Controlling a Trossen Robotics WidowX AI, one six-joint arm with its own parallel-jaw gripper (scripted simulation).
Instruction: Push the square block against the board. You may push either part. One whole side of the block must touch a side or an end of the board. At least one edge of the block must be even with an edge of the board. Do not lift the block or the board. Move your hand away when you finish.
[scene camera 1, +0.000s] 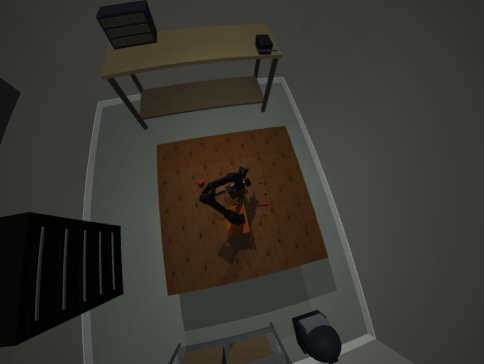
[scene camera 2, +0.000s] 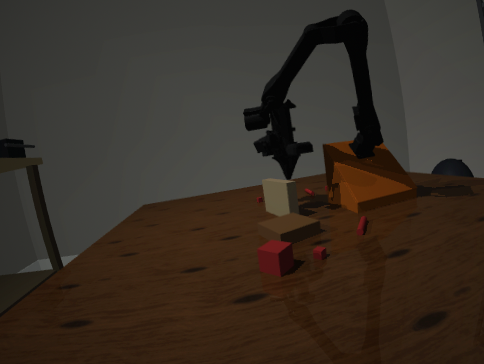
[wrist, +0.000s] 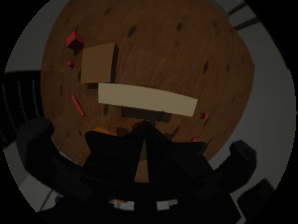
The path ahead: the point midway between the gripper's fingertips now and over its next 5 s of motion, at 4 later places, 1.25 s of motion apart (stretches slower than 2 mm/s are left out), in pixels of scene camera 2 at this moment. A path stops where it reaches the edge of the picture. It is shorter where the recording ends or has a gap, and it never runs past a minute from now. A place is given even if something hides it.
The gripper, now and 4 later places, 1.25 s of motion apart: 288, 179; 275, 187; 284, 183; 279, 173; 285, 212
